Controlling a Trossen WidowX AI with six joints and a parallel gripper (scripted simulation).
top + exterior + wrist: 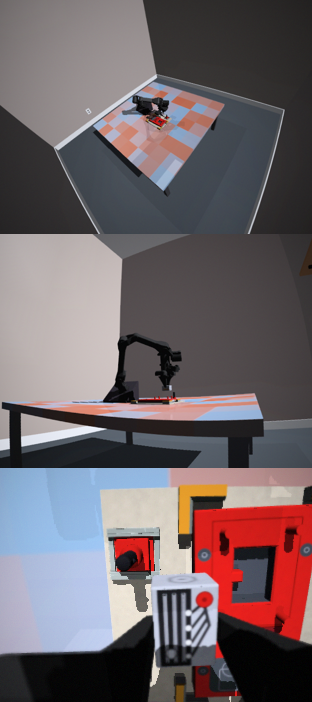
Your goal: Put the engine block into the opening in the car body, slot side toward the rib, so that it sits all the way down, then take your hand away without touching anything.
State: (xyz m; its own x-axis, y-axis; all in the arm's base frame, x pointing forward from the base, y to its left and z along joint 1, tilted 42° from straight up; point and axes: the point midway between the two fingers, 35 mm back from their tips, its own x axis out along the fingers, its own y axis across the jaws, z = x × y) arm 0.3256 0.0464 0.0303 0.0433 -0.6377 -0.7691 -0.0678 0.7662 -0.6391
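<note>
Right now the tan board is 80 mm below my gripper tip, 60 mm to the right of it and 30 mm behind it. The rest, counted from my gripper tip: engine block: 10 mm to the left, 10 mm below.
</note>
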